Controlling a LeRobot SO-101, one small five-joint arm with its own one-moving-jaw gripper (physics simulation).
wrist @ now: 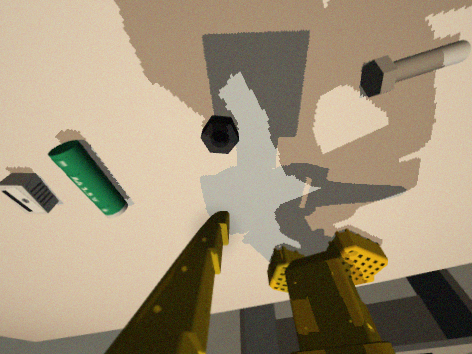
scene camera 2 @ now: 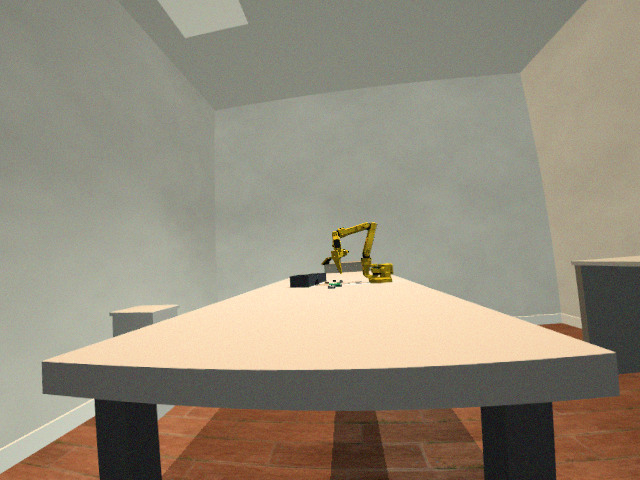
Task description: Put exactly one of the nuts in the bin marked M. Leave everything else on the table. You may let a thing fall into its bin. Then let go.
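Frame: origin at the arm's base, x ahead, y left, z up, level; centimetres.
Seen in the pictures: hand, tool point: [wrist: 228, 223] [scene camera 2: 341, 272]; arm's base, link origin: [wrist: 314, 251] [scene camera 2: 375, 282].
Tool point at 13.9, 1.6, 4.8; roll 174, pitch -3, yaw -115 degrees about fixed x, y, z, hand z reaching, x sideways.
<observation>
Offsets run from my tool point to a thing's middle, as dx, dy, dz. Level surfaces: height alone.
A black hex nut @(+1.3, -0.2, -4.4) [wrist: 220, 134] lies flat on the table in the upper middle of the wrist view, beyond the jaw tips and apart from them. My gripper [wrist: 252, 237] [scene camera 2: 332, 267] is open and empty, its two jaws spread in a V, above the table. In the scene view the dark bins @(+14.7, -9.2, -2.5) [scene camera 2: 307, 280] stand to the left of the gripper; their letters cannot be read there. The bin marked M does not show in the wrist view.
In the wrist view a green battery @(+2.2, +7.7, -4.1) [wrist: 91, 178] lies left of the nut, with a small sharpener @(+3.6, +12.3, -4.2) [wrist: 30, 193] farther left. A grey bolt @(+0.3, -8.7, -4.2) [wrist: 412, 68] lies at the upper right. The arm's base [scene camera 2: 381, 272] stands on the table @(dz -4.8) [scene camera 2: 330, 330].
</observation>
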